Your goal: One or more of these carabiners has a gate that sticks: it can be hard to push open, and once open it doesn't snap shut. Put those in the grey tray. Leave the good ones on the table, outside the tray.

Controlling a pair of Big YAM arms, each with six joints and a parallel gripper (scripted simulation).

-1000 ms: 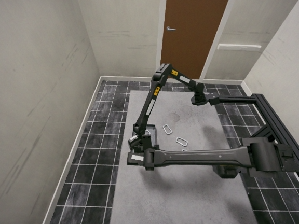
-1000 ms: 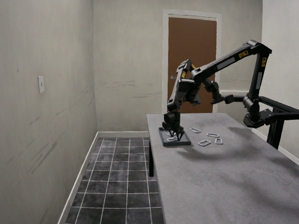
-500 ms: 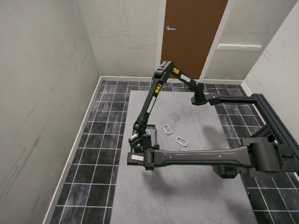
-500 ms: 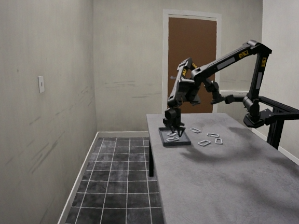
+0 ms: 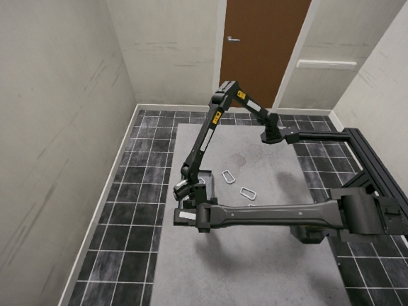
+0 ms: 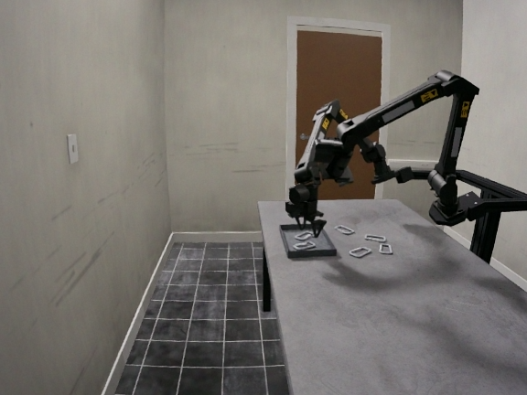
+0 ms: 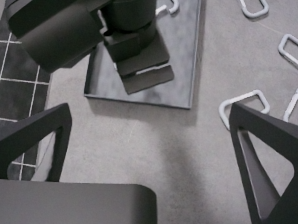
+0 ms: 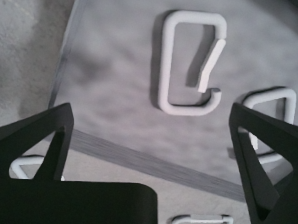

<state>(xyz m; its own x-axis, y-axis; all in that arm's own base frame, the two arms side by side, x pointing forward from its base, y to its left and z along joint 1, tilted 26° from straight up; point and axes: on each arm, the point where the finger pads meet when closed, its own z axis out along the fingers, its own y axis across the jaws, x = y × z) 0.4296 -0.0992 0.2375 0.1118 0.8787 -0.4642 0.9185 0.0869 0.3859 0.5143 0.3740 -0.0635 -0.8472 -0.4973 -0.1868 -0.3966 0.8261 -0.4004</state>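
My right hand is 80 mm to the left of the grey tray, 70 mm above it and 10 mm past it.
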